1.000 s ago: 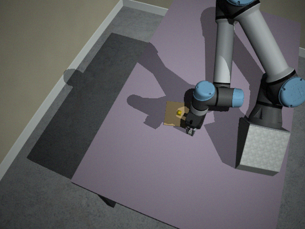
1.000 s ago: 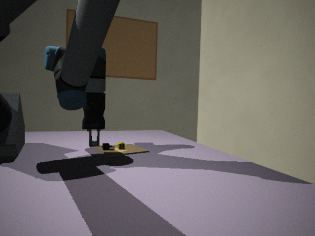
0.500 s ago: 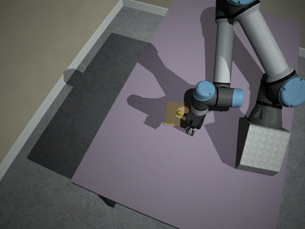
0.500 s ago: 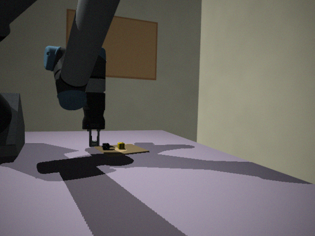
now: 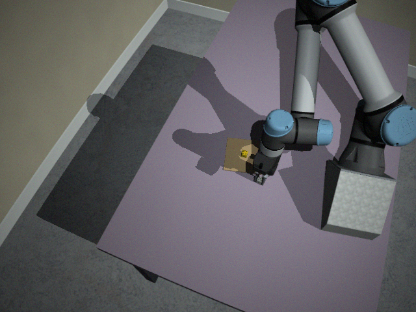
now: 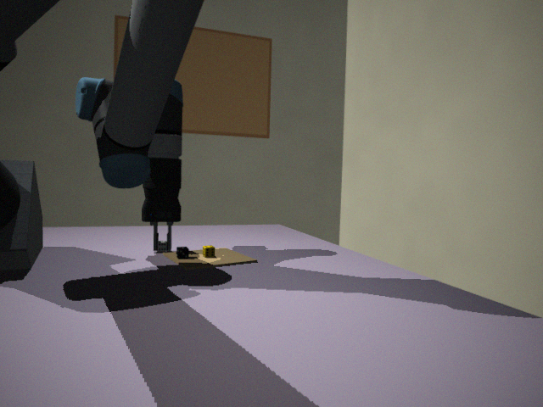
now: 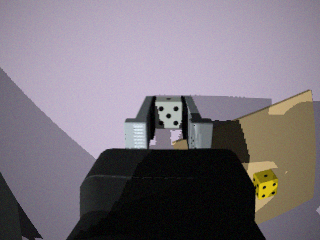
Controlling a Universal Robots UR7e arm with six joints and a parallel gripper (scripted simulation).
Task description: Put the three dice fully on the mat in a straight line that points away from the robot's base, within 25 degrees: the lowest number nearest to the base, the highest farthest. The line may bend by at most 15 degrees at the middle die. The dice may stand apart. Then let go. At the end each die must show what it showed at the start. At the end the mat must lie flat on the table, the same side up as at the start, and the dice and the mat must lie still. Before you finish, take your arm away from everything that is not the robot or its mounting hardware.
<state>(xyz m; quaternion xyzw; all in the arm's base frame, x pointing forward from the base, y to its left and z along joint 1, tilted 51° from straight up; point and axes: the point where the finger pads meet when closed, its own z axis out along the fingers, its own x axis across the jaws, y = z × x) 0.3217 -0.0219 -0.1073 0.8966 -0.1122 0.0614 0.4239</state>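
Now: hand 7 cm short of the yellow die, 9 cm to the left of it and 1 cm above it. The rest, counted from my hand: white die (1 cm below); then tan mat (7 cm ahead, 9 cm to the right, 2 cm below); then black die (2 cm ahead, 9 cm to the right, 1 cm below).
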